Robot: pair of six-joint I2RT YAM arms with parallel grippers.
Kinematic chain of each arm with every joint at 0, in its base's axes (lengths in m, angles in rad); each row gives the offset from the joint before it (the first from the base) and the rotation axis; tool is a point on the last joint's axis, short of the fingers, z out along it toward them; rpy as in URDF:
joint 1: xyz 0 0 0.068 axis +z
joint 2: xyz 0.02 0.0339 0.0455 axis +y
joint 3: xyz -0.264 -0.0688 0 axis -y
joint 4: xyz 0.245 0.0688 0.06 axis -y
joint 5: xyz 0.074 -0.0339 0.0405 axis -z
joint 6: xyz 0.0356 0 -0.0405 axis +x
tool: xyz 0 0 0 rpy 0 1.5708 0
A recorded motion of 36 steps. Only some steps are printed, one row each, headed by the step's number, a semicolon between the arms.
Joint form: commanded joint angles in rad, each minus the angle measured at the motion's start. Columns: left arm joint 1, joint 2, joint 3, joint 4, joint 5, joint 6; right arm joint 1, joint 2, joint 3, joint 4, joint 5, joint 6.
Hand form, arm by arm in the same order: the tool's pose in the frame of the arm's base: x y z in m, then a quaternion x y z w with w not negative. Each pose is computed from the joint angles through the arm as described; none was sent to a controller.
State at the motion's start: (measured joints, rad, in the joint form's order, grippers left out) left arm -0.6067 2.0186 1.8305 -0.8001 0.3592 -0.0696; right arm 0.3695 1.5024 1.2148 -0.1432 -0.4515 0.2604
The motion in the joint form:
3: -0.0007 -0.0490 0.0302 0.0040 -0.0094 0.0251; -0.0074 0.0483 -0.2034 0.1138 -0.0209 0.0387
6: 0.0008 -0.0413 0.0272 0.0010 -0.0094 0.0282; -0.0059 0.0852 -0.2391 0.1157 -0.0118 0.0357
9: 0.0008 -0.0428 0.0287 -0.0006 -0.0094 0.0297; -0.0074 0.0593 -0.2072 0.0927 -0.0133 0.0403
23: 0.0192 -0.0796 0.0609 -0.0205 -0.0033 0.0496; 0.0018 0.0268 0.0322 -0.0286 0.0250 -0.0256
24: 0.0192 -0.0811 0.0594 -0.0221 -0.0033 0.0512; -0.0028 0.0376 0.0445 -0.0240 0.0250 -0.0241
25: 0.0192 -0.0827 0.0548 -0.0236 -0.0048 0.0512; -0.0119 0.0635 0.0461 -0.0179 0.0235 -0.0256
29: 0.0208 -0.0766 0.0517 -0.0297 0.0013 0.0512; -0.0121 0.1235 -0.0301 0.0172 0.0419 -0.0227
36: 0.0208 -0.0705 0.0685 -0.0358 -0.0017 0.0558; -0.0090 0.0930 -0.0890 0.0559 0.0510 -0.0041
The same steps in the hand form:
3: 0.3535 -0.2605 0.3053 0.31312 0.87827 -0.25884 0.25219; 0.3167 0.1373 0.2462 -0.13921 0.84876 0.34573 0.37509
6: 0.3547 -0.2606 0.3009 0.31335 0.88043 -0.25659 0.24661; 0.3162 0.1373 0.2227 -0.13238 0.86567 0.33564 0.34705
9: 0.3544 -0.2604 0.3019 0.31406 0.87995 -0.25658 0.24744; 0.3166 0.1370 0.2394 -0.13339 0.85806 0.33994 0.36108
23: 0.3527 -0.2498 0.3261 0.31719 0.87009 -0.25989 0.27347; 0.3270 0.1431 0.3200 -0.16840 0.81932 0.32585 0.44066
24: 0.3523 -0.2495 0.3262 0.31783 0.87014 -0.25950 0.27295; 0.3306 0.1428 0.3211 -0.16634 0.81821 0.32559 0.44368
25: 0.3518 -0.2491 0.3253 0.31748 0.87116 -0.25836 0.27118; 0.3372 0.1418 0.3133 -0.16226 0.82347 0.32257 0.43762
29: 0.3526 -0.2491 0.3214 0.31709 0.87344 -0.25912 0.26347; 0.3432 0.1433 0.2694 -0.14899 0.85101 0.30854 0.39798
36: 0.3538 -0.2497 0.3238 0.31886 0.87225 -0.25771 0.26664; 0.3346 0.1410 0.2636 -0.14106 0.85057 0.31012 0.40058

